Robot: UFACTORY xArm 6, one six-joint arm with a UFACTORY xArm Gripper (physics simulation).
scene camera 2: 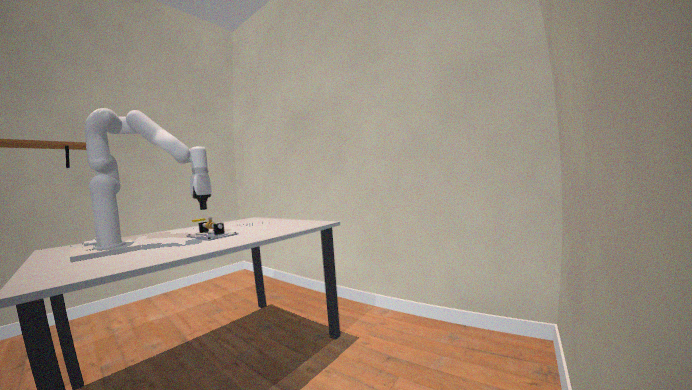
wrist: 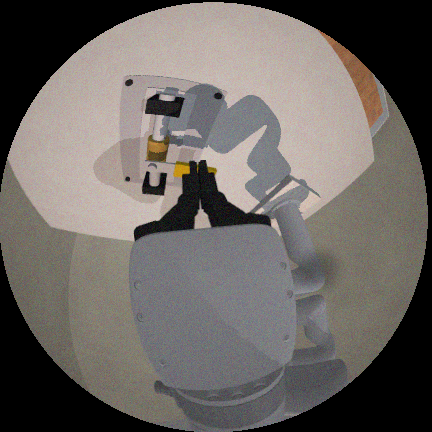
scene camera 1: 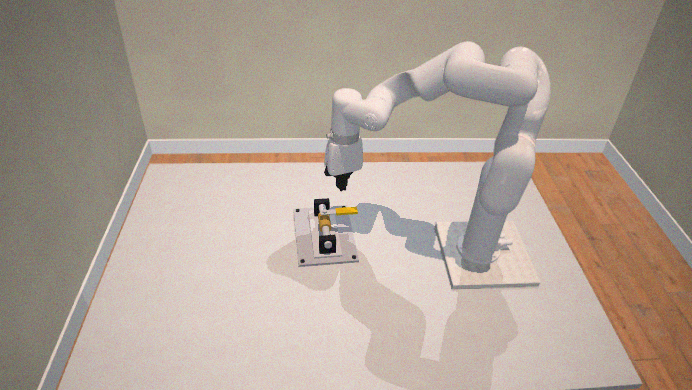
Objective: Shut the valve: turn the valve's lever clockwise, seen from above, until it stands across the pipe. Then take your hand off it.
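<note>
The valve's yellow-handled lever (scene camera 1: 346, 211) (scene camera 2: 198, 220) (wrist: 181, 169) stands across the pipe, its handle pointing toward the arm's base side. The pipe (scene camera 1: 326, 230) (wrist: 159, 127), with a brass valve body (scene camera 1: 325, 222) (wrist: 157, 148), runs between two black blocks on a light base plate (scene camera 1: 306, 255) (wrist: 131, 125). My gripper (scene camera 1: 342, 189) (scene camera 2: 203, 208) (wrist: 196, 170) is shut and empty. It hangs above the lever, with a gap between the fingertips and the handle in both scene views. In the wrist view the fingers cover part of the handle.
The base plate lies on the white table (scene camera 1: 200, 320) (scene camera 2: 160, 257). The arm's mounting board (scene camera 1: 520, 275) is at the right in scene view 1. The black blocks (scene camera 1: 327, 244) (wrist: 165, 105) stand up from the plate at the pipe's ends. Arm shadows fall across the plate and table.
</note>
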